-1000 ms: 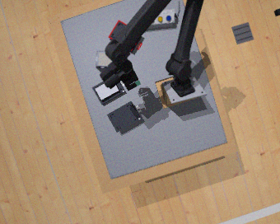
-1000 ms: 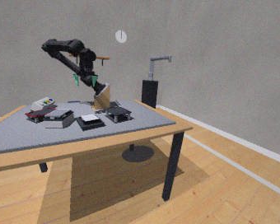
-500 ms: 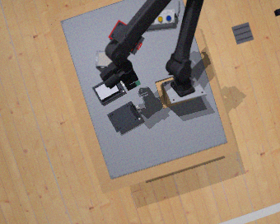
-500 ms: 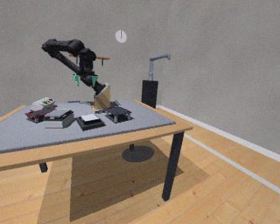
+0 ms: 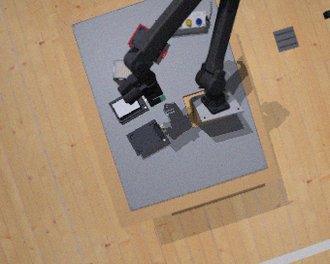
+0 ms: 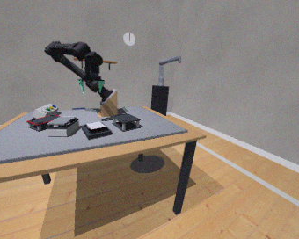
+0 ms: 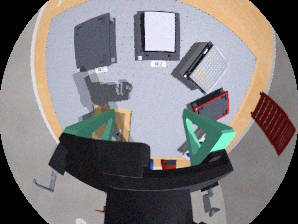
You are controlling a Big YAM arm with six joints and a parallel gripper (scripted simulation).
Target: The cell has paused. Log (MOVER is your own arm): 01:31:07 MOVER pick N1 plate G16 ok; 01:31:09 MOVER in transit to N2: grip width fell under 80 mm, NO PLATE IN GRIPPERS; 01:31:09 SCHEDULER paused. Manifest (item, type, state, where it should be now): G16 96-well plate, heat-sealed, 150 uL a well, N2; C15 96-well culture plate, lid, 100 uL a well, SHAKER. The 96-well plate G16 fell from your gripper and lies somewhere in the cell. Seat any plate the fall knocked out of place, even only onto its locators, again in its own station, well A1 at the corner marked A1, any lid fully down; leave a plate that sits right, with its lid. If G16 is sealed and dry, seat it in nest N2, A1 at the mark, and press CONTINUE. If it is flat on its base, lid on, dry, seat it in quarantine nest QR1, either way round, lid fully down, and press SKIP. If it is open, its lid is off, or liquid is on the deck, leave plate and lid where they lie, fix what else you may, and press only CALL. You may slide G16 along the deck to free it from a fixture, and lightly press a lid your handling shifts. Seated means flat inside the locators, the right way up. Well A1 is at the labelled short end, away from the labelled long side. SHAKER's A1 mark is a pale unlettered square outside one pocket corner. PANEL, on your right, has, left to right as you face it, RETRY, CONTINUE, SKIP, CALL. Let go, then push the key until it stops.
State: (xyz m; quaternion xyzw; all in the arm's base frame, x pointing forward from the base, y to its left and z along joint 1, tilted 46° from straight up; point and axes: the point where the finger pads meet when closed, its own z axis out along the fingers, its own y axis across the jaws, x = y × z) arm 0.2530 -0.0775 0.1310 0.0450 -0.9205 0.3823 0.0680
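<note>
Right now my hand is 180 mm above the plate G16, 150 mm short of it and 10 mm to the left of it. Also, from my hand: red-framed nest (270 mm to the right, 180 mm below, 70 mm behind); then lidded plate (170 mm to the right, 150 mm below, 70 mm ahead).
</note>
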